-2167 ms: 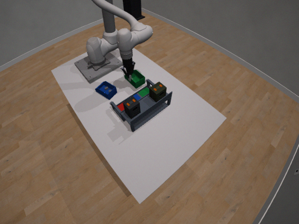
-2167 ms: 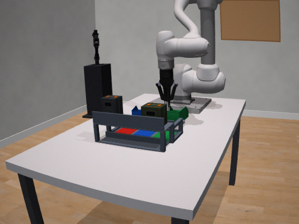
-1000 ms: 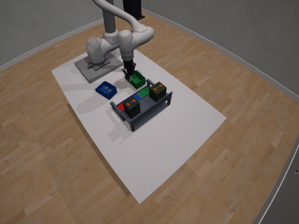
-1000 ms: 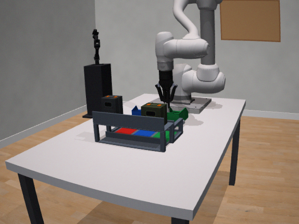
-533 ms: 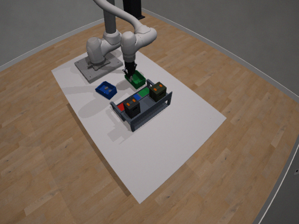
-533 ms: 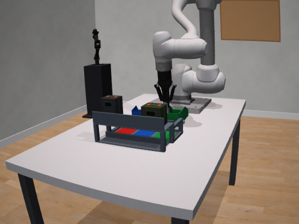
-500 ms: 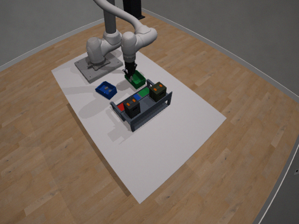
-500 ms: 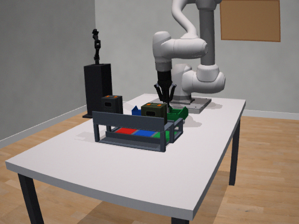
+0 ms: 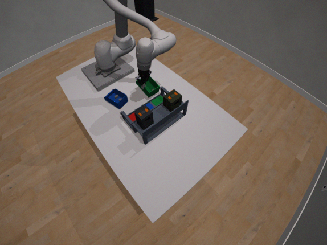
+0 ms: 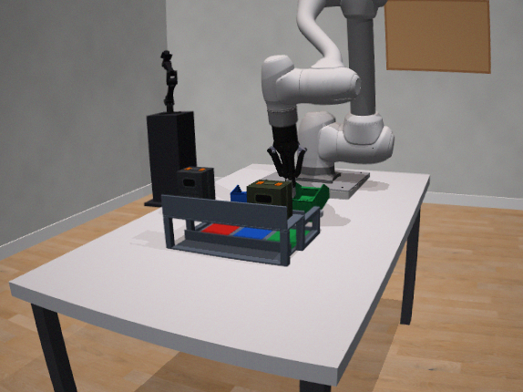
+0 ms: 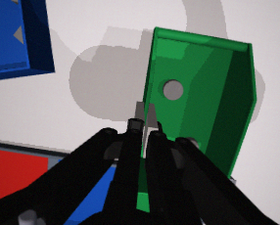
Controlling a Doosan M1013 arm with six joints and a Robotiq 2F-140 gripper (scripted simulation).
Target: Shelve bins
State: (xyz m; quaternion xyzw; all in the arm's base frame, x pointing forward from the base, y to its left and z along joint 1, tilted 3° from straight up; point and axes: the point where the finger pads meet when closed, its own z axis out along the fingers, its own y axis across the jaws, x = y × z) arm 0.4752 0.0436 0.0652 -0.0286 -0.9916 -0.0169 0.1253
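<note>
My gripper is now 5 cm to the right of the green bin, 4 cm above it and 1 cm past it. Also, from my hand: blue bin 20 cm to the right, 12 cm behind, 8 cm below; red mark 19 cm to the right, 17 cm ahead, 11 cm below; blue mark 17 cm ahead, 11 cm below, 8 cm to the right.
</note>
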